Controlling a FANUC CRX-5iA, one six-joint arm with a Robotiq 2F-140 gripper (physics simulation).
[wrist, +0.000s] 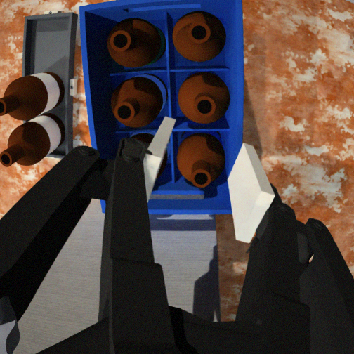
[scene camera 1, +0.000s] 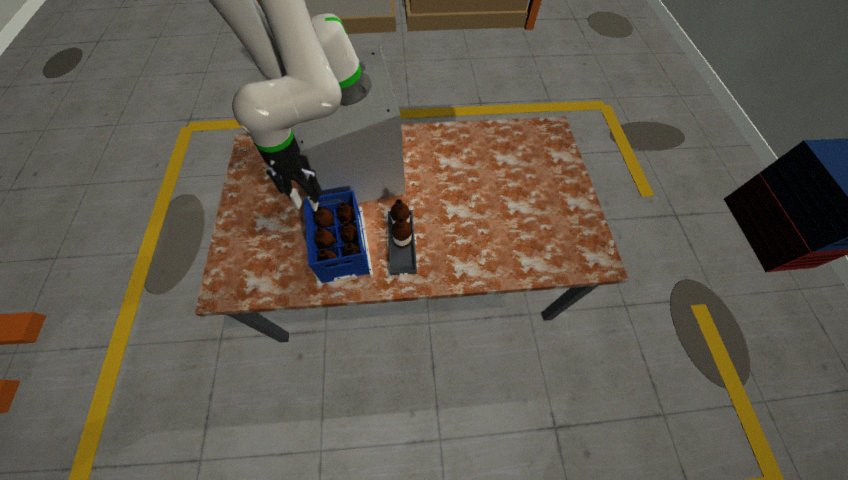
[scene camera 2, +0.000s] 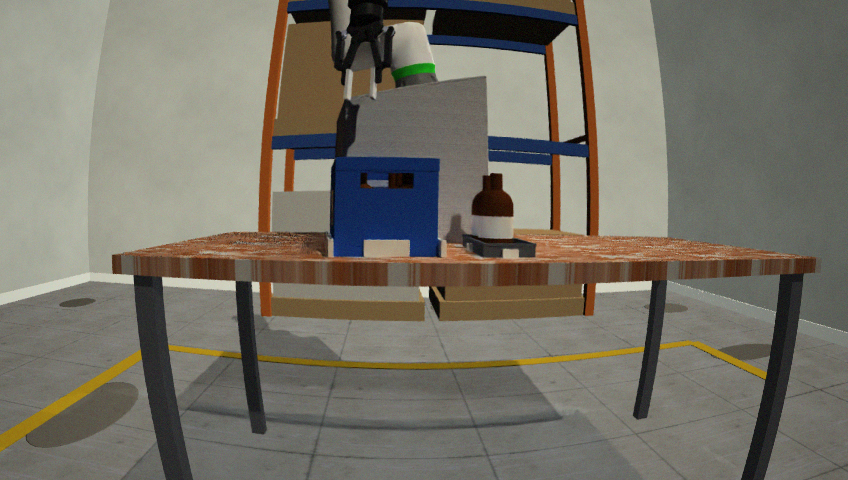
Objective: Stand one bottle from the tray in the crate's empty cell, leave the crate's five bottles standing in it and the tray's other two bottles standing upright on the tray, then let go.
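Pixels of known places: gripper, fingertip midpoint: (scene camera 1: 307, 206) (scene camera 2: 359, 99); arm's base at its link origin: (scene camera 1: 351, 89).
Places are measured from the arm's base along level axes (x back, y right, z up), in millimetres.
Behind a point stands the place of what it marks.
The blue crate (scene camera 1: 343, 269) {x -540, y 102, z -327 mm} (scene camera 2: 385, 208) {x -540, y 111, z -327 mm} (wrist: 239, 75) has a brown bottle standing in each of its cells. One of them (scene camera 1: 323, 217) {x -336, y 165, z -285 mm} (wrist: 201, 155) is in the back left corner cell as scene camera 1 sees it. My gripper (scene camera 1: 305, 202) {x -409, y 167, z -98 mm} (scene camera 2: 360, 89) {x -409, y 167, z -98 mm} (wrist: 202, 150) is partly open with nothing between its white-tipped fingers, above the crate's back left part and clear of the bottle tops. The grey tray (scene camera 1: 402, 261) {x -499, y -113, z -406 mm} (wrist: 49, 45) bears two upright bottles: a rear one (scene camera 1: 399, 209) {x -338, y -123, z -282 mm} (wrist: 36, 140) and one in front (scene camera 1: 402, 233) {x -434, y -124, z -298 mm} (wrist: 32, 95). A finger partly hides one crate bottle in the wrist view.
The crate and tray stand side by side on the patterned table (scene camera 1: 505, 208) {x -305, y -576, z -411 mm} (scene camera 2: 684, 252) {x -479, y -608, z -411 mm}. Light blocks edge the crate's foot. The grey robot pedestal (scene camera 1: 363, 160) {x -196, y -12, z -150 mm} (scene camera 2: 422, 127) {x -199, y 12, z -128 mm} rises close behind the crate. A tall storage rack (scene camera 2: 270, 148) stands farther back.
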